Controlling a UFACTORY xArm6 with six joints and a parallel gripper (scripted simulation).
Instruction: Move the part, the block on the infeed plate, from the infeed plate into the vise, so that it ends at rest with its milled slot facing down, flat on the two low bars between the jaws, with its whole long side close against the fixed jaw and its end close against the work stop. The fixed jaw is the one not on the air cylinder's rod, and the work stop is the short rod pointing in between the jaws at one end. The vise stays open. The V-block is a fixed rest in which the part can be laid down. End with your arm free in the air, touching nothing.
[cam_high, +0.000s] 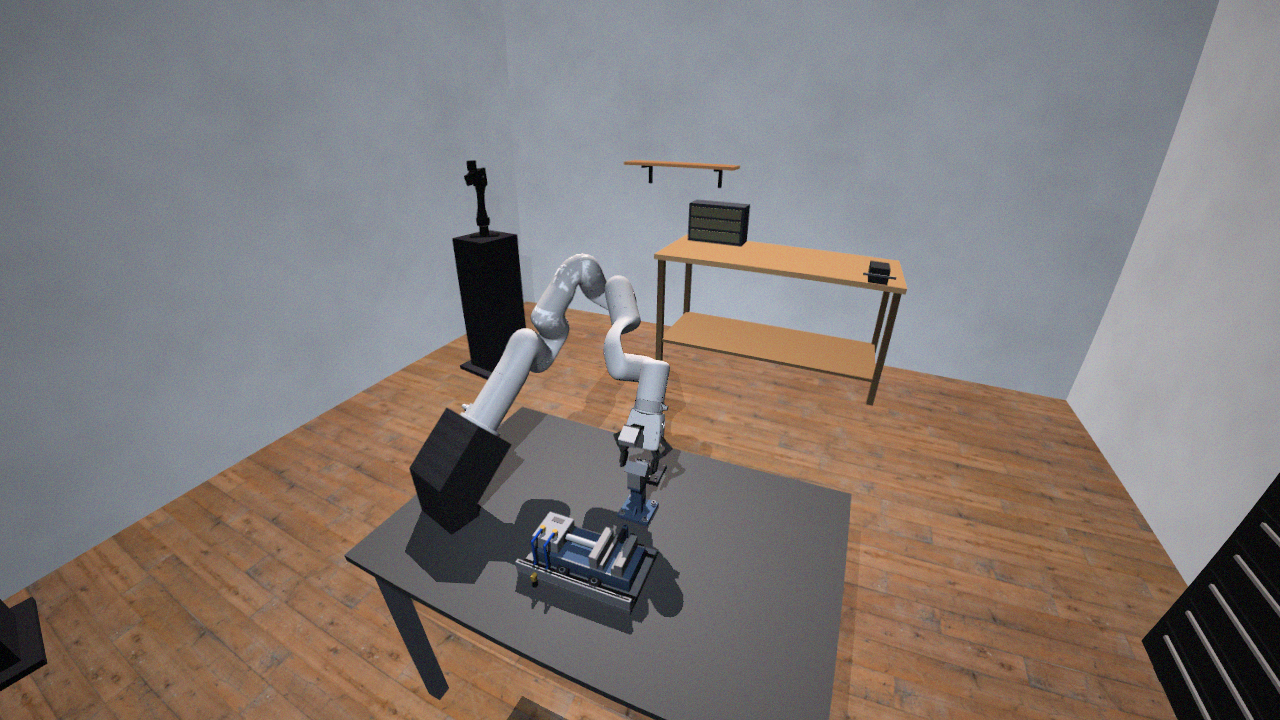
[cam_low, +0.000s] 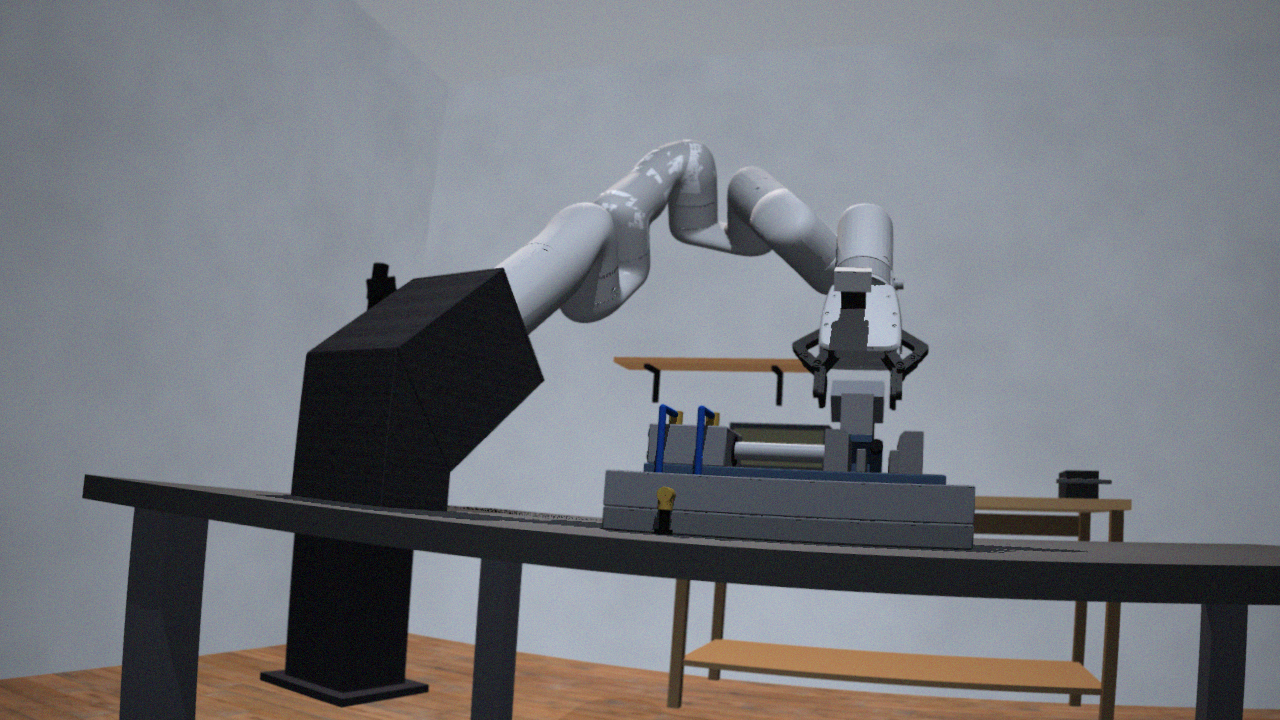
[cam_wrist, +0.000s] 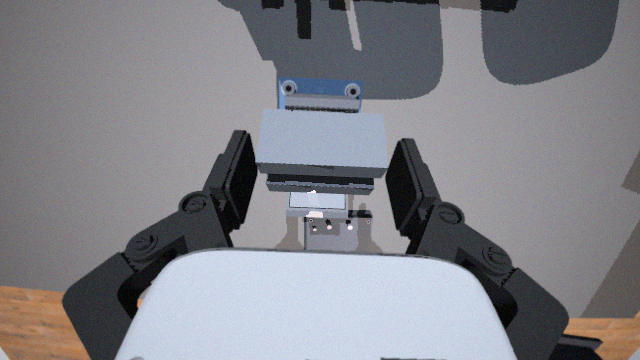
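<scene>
Now: hand 1 cm above the part. From my hand the other things lie so: moving jaw (22 cm to the right, 9 cm below, 4 cm ahead); work stop (17 cm to the right, 8 cm below, 6 cm ahead); fixed jaw (21 cm to the right, 10 cm ahead, 9 cm below).
</scene>
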